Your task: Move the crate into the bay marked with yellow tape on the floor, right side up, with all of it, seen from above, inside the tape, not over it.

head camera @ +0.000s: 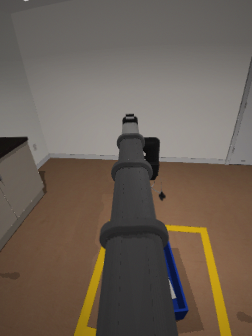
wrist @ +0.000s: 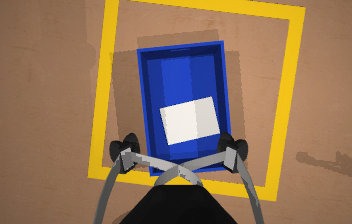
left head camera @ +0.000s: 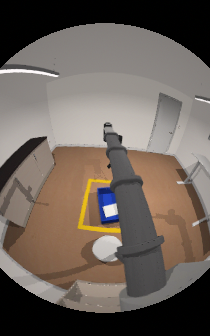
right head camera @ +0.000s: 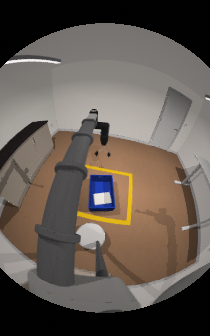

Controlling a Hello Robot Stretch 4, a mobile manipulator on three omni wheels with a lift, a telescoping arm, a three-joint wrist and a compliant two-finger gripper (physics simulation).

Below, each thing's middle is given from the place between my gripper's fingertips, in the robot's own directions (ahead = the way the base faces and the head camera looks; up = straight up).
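Scene:
The white flat box (wrist: 195,119) is well below my hand, and it's a bit to the right of the hand and a bit behind it.

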